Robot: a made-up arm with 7 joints.
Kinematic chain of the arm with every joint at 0, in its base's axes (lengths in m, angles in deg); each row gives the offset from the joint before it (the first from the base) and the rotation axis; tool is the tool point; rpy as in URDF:
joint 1: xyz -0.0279 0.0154 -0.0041 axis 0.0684 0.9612 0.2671
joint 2: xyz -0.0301 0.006 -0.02 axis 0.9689 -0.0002 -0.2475
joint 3: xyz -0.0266 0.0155 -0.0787 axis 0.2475 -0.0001 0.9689
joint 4: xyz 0.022 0.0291 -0.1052 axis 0.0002 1 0
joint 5: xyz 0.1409 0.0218 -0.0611 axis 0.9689 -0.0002 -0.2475
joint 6: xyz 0.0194 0.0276 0.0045 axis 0.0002 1 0
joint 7: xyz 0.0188 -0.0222 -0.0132 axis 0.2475 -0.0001 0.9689
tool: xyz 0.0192 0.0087 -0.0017 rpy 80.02 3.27 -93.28
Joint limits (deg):
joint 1: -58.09..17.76
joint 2: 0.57..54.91
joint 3: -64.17..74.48
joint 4: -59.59..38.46
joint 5: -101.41..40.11
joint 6: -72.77..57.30
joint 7: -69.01..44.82
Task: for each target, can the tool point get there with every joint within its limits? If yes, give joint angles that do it. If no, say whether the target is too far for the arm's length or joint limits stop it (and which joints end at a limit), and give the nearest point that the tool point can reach.
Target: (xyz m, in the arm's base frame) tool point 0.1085 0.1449 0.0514
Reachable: yes | joints -43.41 20.09 17.67 -48.94 -35.90 -44.41 -4.47
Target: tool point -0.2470 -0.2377 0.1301
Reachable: no: joint limits stop it (at a limit: joint 1, joint 2, joint 3, joint 4, joint 5) | nearest point 0.0147 -0.1076 0.0114 | short by 0.315 m
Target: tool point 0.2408 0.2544 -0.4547
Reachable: no: too far | nearest point 0.1722 0.2070 -0.3338 | short by 0.147 m
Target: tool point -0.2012 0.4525 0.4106
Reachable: no: too far | nearest point -0.0623 0.3291 0.1102 | short by 0.353 m
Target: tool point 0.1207 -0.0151 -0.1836
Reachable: yes | joints -3.82 34.89 -39.98 -33.92 -80.49 8.17 -46.00
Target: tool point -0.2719 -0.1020 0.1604
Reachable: no: joint limits stop it (at a limit: joint 2, joint 3, joint 4) | nearest point -0.0940 0.1269 0.0888 | short by 0.299 m
